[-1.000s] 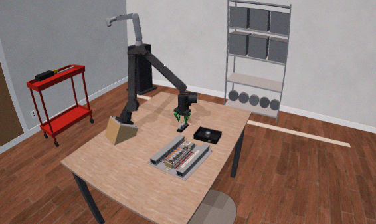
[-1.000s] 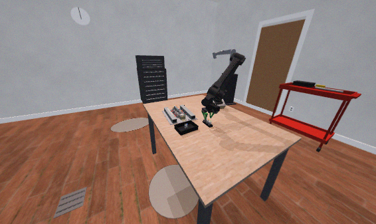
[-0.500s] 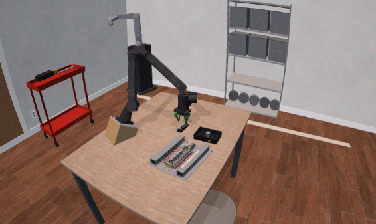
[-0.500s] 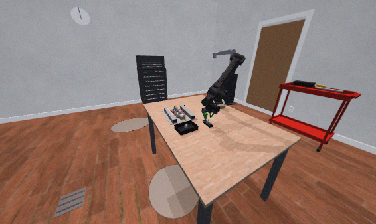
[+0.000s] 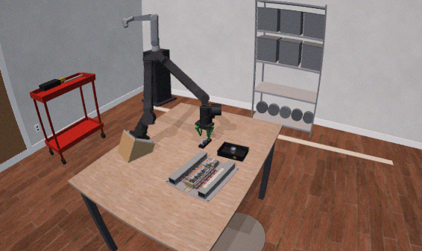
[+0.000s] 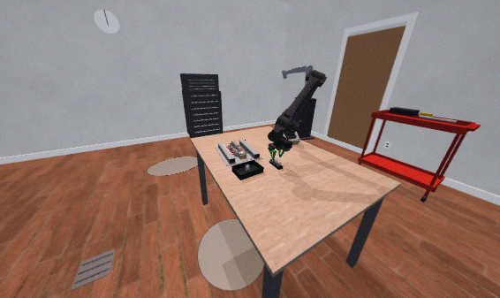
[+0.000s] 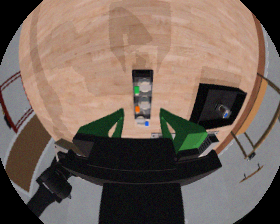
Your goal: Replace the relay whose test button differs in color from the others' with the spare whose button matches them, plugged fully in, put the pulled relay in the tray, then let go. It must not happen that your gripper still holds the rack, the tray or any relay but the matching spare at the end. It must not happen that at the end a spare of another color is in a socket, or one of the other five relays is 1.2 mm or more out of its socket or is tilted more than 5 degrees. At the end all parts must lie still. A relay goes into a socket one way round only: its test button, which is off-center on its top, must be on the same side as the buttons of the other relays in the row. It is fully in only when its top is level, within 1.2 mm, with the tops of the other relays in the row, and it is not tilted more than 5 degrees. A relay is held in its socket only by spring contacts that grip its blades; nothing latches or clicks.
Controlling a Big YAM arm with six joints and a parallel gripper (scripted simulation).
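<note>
My gripper is now 5 cm above the small black stand. From my hand the other things lie so: black tray 20 cm ahead, 4 cm below, 2 cm to the left.
</note>
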